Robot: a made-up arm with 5 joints. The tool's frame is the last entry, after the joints.
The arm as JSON. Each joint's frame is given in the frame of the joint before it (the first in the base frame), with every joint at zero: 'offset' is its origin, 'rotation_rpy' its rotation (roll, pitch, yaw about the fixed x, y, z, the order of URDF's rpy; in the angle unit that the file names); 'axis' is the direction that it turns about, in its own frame. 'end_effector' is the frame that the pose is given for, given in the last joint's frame.
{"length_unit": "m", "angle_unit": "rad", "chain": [
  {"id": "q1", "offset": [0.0, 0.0, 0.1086], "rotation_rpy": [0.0, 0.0, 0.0], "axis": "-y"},
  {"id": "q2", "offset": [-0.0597, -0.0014, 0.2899], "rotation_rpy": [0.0, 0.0, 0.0], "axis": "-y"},
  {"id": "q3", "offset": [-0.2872, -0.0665, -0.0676], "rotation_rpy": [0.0, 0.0, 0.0], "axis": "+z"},
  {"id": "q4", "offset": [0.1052, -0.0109, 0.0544], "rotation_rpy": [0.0, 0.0, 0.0], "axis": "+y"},
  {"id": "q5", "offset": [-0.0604, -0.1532, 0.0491], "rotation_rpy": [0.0, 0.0, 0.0], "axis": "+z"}
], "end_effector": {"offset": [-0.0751, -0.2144, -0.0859], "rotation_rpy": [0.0, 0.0, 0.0]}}
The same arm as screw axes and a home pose.
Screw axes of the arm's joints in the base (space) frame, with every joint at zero. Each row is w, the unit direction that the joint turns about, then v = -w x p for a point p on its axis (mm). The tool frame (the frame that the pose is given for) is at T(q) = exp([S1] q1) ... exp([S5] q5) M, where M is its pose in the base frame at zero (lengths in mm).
S1: w 0 -1 0 v 108.6 0.0 0.0
S2: w 0 -1 0 v 398.5 0.0 59.7
S3: w 0 0 1 v -67.9 346.9 0.0
S4: w 0 1 0 v -385.3 0.0 -241.7
S5: w 0 0 1 v -232.0 302.1 0.0
M: xyz -377.2 -446.4 348.5 (mm) quaternion w x y z 1 0 0 0

